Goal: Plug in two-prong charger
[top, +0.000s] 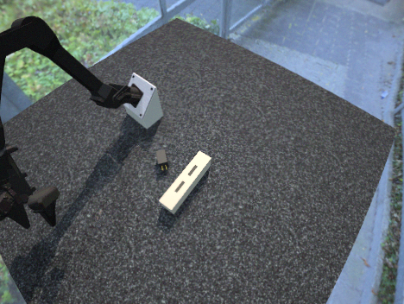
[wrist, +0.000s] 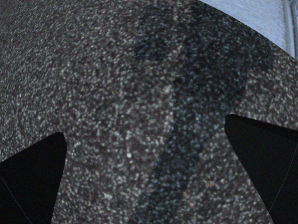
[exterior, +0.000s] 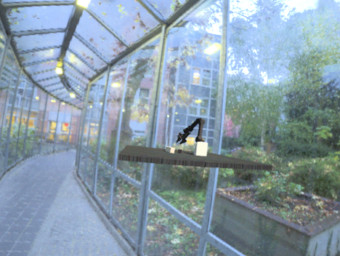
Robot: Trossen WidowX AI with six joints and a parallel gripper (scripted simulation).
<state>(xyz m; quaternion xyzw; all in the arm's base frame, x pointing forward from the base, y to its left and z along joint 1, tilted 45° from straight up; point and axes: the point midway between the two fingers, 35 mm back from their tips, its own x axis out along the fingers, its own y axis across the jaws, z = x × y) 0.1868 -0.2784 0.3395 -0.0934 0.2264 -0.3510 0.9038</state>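
My gripper tip is 370 mm to the right of the two-prong charger, 80 mm above it and 30 mm short of it.
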